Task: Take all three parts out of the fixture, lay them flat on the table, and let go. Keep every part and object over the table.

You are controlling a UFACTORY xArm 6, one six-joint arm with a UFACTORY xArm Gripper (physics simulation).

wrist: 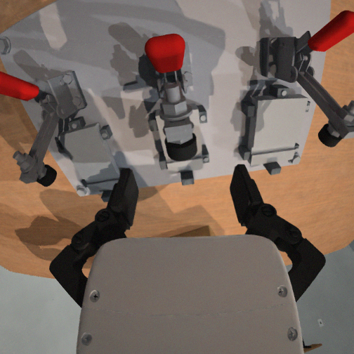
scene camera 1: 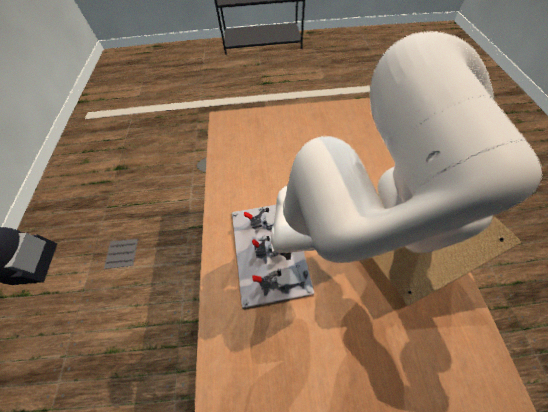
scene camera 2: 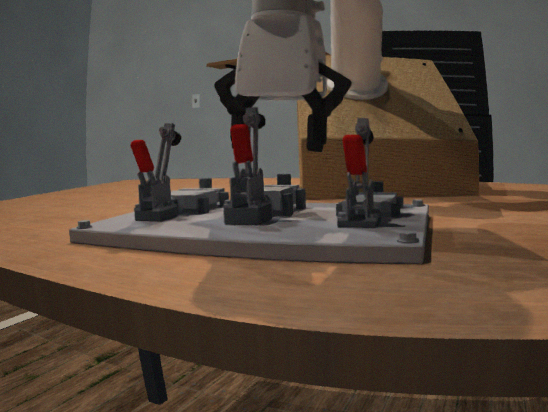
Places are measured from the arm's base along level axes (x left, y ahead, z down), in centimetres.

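Pixels of known places: gripper, fingertip midpoint: (scene camera 2: 276,149); arm's base, link origin: (scene camera 2: 355,83).
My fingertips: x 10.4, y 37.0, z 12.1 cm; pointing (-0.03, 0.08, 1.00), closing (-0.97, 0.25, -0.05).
Ahead of a thing's pixels: the offset from my fingertips to its middle. "spot": to the spot under its first point. Level surfaces: height alone.
The grey fixture plate @[dx +1.5, dy +4.9, dz +7.5 cm] (scene camera 1: 245,260) (scene camera 2: 200,239) (wrist: 220,145) lies on the table @[dz +8.2 cm] (scene camera 1: 240,160) (scene camera 2: 125,272). Three flat grey parts sit in its nests: in the wrist view a right part (wrist: 280,122), a middle part (wrist: 182,164) and a shaded left part (wrist: 92,150). Three toggle clamps with red handles stand beside them; their arms are raised. The middle clamp @[spot: dx +2.7, dy +6.5, dz -0.6 cm] (scene camera 2: 255,145) (wrist: 175,112) partly hides the middle part in the wrist view. My gripper (scene camera 2: 276,146) (wrist: 183,177) is open and empty, above the nest side of the fixture, near the middle clamp.
The raised clamp arms stand up close to my fingers. The robot's wooden base block (scene camera 1: 440,270) (scene camera 2: 390,167) is behind the fixture. My arm covers part of the table and fixture in scene camera 1. A shelf rack (scene camera 1: 262,47) stands far back on the floor.
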